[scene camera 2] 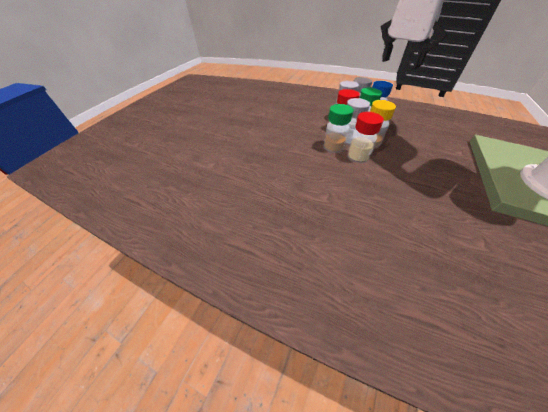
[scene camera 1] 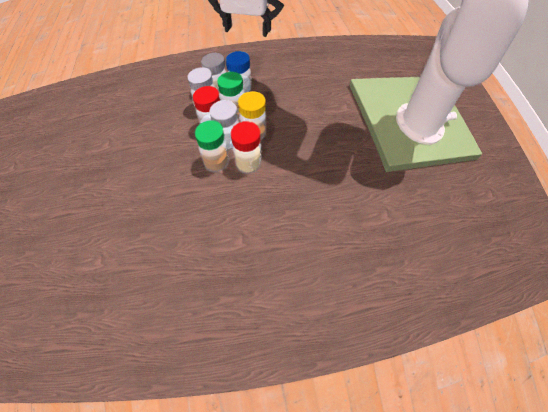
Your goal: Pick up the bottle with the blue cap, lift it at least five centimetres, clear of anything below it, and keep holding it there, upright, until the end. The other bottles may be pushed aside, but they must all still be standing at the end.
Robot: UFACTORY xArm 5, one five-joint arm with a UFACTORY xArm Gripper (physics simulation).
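Seen in the pictures: gripper, between the fingertips: (scene camera 2: pixel 400 64) (scene camera 1: pixel 247 31); arm's base, origin of its link: (scene camera 1: pixel 420 124).
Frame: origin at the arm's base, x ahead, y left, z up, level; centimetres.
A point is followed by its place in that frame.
Observation:
The bottle with the blue cap (scene camera 1: pixel 238 63) @[x 38.7, y -21.9, z 7.9 cm] (scene camera 2: pixel 382 88) @[x 38.7, y -21.2, z 7.6 cm] stands upright on the table at the back right corner of a tight group. A grey-capped bottle (scene camera 1: pixel 213 63) @[x 44.2, y -23.9, z 8.0 cm] (scene camera 2: pixel 363 83) @[x 44.0, y -22.8, z 7.9 cm] is at its left and a green-capped bottle (scene camera 1: pixel 230 84) @[x 42.0, y -15.4, z 8.0 cm] (scene camera 2: pixel 371 95) @[x 41.8, y -14.4, z 7.8 cm] is in front of it; they hide part of its body. My gripper (scene camera 1: pixel 246 31) @[x 35.0, y -28.1, z 12.2 cm] (scene camera 2: pixel 403 62) @[x 35.0, y -28.1, z 12.2 cm] is open and empty. It hangs above the group, higher than the caps, and its fingers show beyond the blue cap in the scene camera 1 view.
Nearer in the group stand bottles with yellow (scene camera 1: pixel 252 105) @[x 39.1, y -7.8, z 8.0 cm] (scene camera 2: pixel 383 109) @[x 39.2, y -6.6, z 7.9 cm], red (scene camera 1: pixel 245 136) @[x 42.3, y -0.5, z 8.0 cm] (scene camera 2: pixel 369 123) @[x 42.4, y 1.1, z 7.8 cm] and green (scene camera 1: pixel 209 134) @[x 48.7, y -3.1, z 8.0 cm] (scene camera 2: pixel 341 114) @[x 48.5, y -1.4, z 7.8 cm] caps, among others. The arm's base is on a green board (scene camera 1: pixel 367 107) @[x 11.2, y -7.7, z 0.0 cm] (scene camera 2: pixel 510 205) @[x 12.2, y 9.1, z -0.1 cm] at the right. The table edge lies behind the group.

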